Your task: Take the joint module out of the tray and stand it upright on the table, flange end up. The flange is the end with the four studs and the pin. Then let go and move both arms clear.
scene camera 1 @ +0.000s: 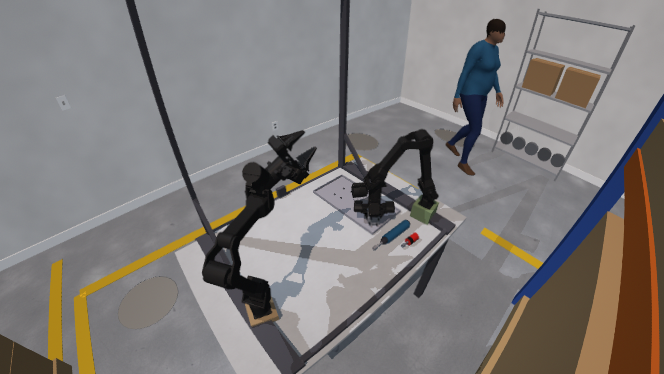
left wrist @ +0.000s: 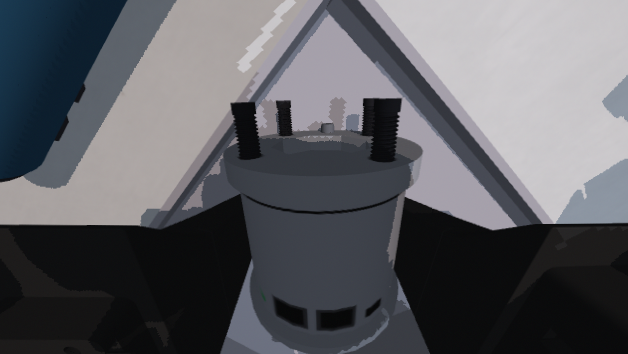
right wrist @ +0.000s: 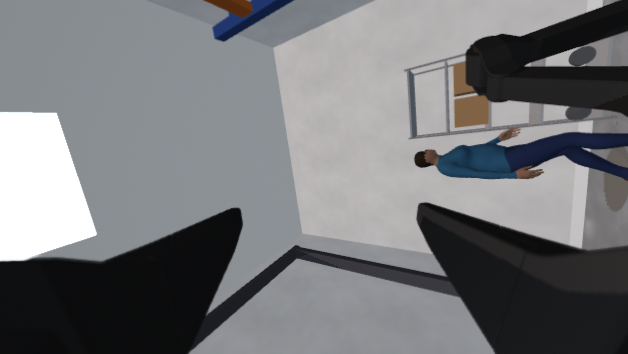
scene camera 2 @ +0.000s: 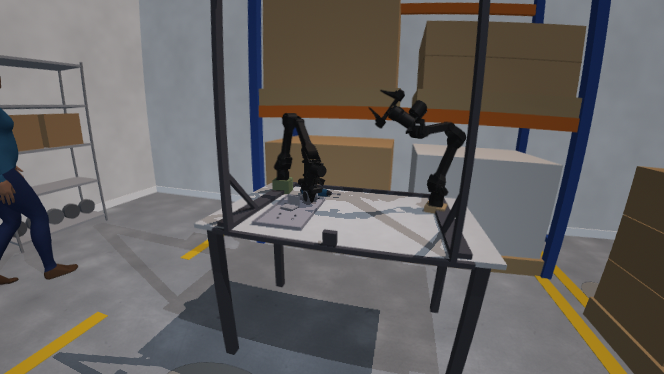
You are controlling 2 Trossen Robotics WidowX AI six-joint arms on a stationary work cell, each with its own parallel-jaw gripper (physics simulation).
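Places are measured from the left arm's base along level axes (x left, y ahead, z down), in metres.
Where they show: left gripper, fingertip midpoint: (scene camera 1: 373, 219) (scene camera 2: 309, 200); right gripper, fingertip midpoint: (scene camera 1: 310, 139) (right wrist: 328, 213) (scene camera 2: 374, 98); left arm's base at its link origin: (scene camera 1: 426, 203) (scene camera 2: 282, 178); right arm's base at its link origin: (scene camera 1: 260, 308) (scene camera 2: 436, 204).
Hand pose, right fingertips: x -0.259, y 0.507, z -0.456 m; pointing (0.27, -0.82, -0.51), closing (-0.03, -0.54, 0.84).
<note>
Each offset is from my right fingertips to the centre of the thing. "pt": to the spot under its first point.
The grey joint module @[dy -0.302, dx +0.089, dz +0.498 m] (left wrist: 325, 240) lies on its side in the tray (scene camera 1: 325, 192) (scene camera 2: 267, 218) (left wrist: 320, 65). Its flange end, with black studs and a small pin, faces the tray corner at the top of the left wrist view. My left gripper (scene camera 1: 374, 218) (scene camera 2: 310, 196) (left wrist: 318, 194) is low over the tray and shut on the module's body, a finger against each side below the flange. The gripper hides most of the module in both scene views. My right gripper (scene camera 1: 310, 140) (scene camera 2: 375, 99) (right wrist: 328, 213) is open and empty, raised high above the table.
A blue tool @[dy -0.272, dx +0.209, dz +0.513 m] (scene camera 1: 396, 232) (left wrist: 50, 75) and a small red tool @[dy -0.293, dx +0.290, dz +0.516 m] (scene camera 1: 411, 239) lie beside the tray. A green block @[dy -0.507, dx +0.259, dz +0.495 m] (scene camera 1: 424, 210) (scene camera 2: 282, 185) is under the left arm's base. Dark frame posts @[pt dy -0.560, dx -0.313, dz +0.018 m] (scene camera 1: 343, 85) (scene camera 2: 220, 115) rise from the table's edge. A person (scene camera 1: 482, 70) (right wrist: 475, 160) is beyond the table.
</note>
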